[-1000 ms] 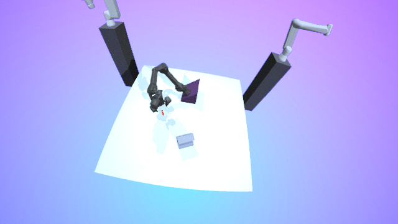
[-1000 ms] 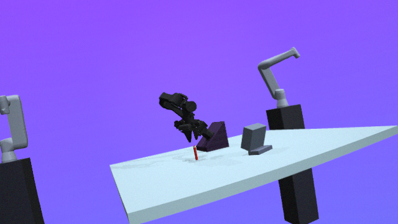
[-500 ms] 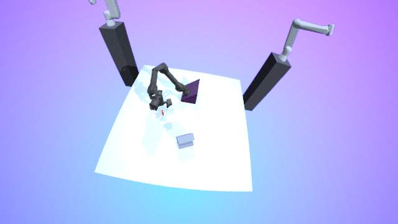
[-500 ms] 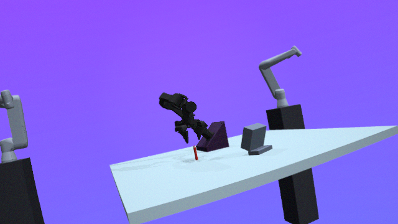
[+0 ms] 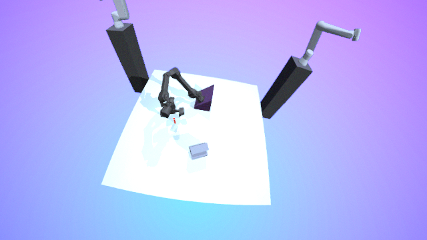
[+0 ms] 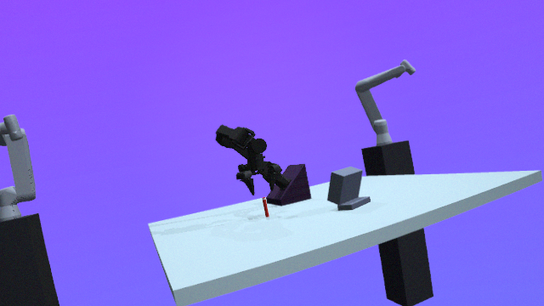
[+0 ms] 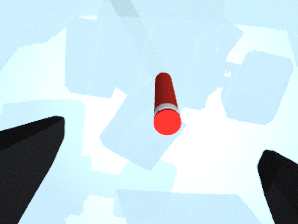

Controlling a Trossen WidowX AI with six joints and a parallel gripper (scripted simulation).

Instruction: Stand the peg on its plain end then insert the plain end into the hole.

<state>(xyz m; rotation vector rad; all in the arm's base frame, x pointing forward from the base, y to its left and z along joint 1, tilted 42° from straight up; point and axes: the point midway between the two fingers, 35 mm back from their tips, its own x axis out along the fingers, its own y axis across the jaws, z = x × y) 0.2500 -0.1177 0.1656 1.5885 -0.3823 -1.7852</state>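
The red peg lies 4 cm below my gripper tip. Round my gripper tip: low foot 26 cm to the left, 24 cm ahead, 9 cm below; then grey sloped panel 25 cm to the left, 22 cm ahead, 2 cm below.
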